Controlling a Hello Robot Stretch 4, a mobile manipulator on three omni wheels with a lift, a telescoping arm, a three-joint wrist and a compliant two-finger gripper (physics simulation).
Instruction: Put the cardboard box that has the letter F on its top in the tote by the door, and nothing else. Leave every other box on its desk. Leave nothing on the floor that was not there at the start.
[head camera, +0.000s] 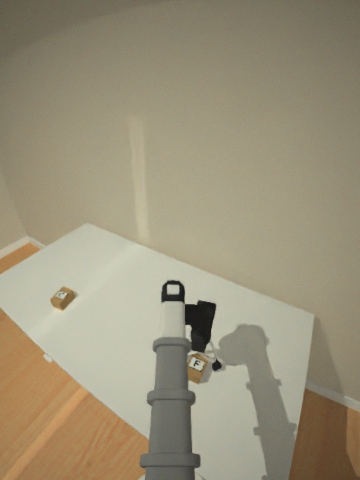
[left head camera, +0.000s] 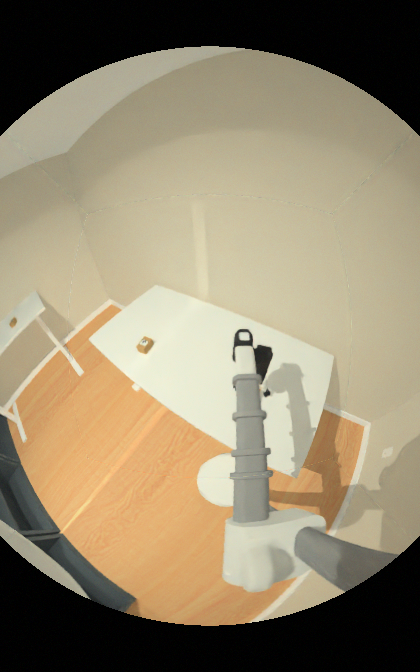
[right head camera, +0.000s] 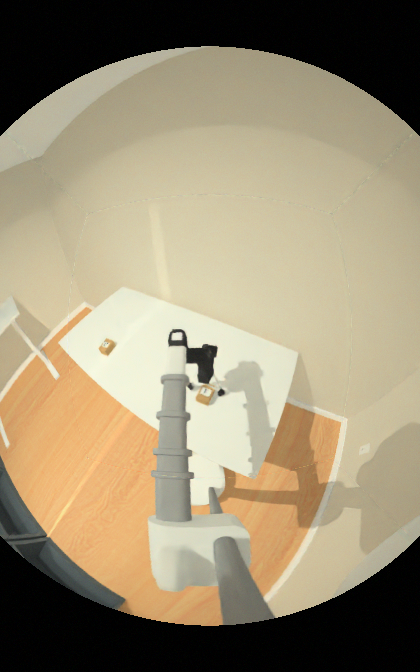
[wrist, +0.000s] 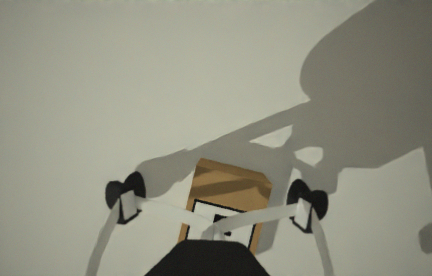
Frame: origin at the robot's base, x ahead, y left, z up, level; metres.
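Seen in the pictures: gripper, fingertip midpoint: (head camera: 195, 363) (wrist: 216, 191).
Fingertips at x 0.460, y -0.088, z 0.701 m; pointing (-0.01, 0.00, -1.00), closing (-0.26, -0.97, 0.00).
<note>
Offsets run from my fingertips to a thing's top centre. Level surfaces: height alone.
The cardboard box with the letter F {dx -0.020, dy +0.001, dz +0.042 m} (head camera: 195, 373) (right head camera: 205, 395) (wrist: 231, 187) lies on the white desk {dz -0.008 m} (head camera: 120, 320) (left head camera: 190, 380) (right head camera: 150, 360), label up. In the left head camera view the arm hides it. My gripper (right head camera: 205, 389) (wrist: 216, 191) is open, pointing down above the box. In the wrist view one fingertip is on each side of the box, with a gap on both sides, and the palm hides the box's near end. The tote by the door cannot be made out for certain.
Another cardboard box {dx +0.273, dy +0.604, dz +0.042 m} (head camera: 62, 298) (left head camera: 145, 345) (right head camera: 106, 346) lies at the desk's left. A second desk (left head camera: 31, 306) with a small box (left head camera: 13, 322) stands far left. Dark, walled containers (left head camera: 95, 570) (right head camera: 82, 570) show at lower left. A wall (head camera: 225, 175) stands behind the desk.
</note>
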